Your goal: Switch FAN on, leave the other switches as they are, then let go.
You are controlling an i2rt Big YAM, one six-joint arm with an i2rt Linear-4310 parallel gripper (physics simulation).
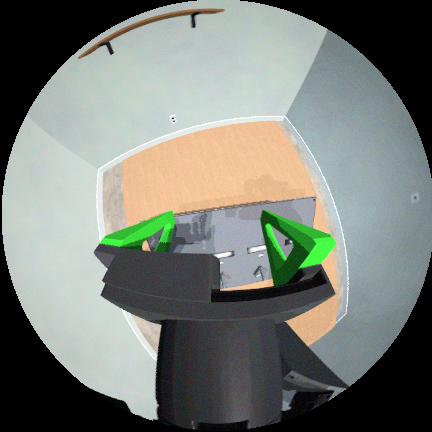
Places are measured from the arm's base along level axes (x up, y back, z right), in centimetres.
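Where they show: gripper, fingertip midpoint: (217, 214).
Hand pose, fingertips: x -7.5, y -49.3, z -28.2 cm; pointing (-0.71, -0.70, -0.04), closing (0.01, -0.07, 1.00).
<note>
After its pixels a point has its place.
A grey switch panel (235, 218) @[z -23.7, x -24.7, y -51.4 cm] stands on the wooden table beyond and below my gripper. White label strips show on it between the fingers, too small to read, so I cannot tell which switch is FAN. Below the labels two metal toggle levers show, one toggle (259, 271) @[z -14.1, x -30.9, y -36.7 cm] near the right finger and another toggle (224, 279) @[z -24.9, x -30.7, y -34.1 cm] beside the dark gripper body. The left part of the panel is partly hidden by the gripper body and left finger. My gripper (217, 214) @[z -28.2, x -7.5, y -49.3 cm] is open, its green fingers wide apart with nothing between them, and it appears apart from the toggles.
The wooden table (215, 155) @[z -30.8, x -42.2, y -81.6 cm] extends behind the panel. Pale walls surround it, with a wall outlet (173, 119) and a wooden shelf (150, 22) on black brackets at the upper left. Shadows of the arm fall across the panel and table.
</note>
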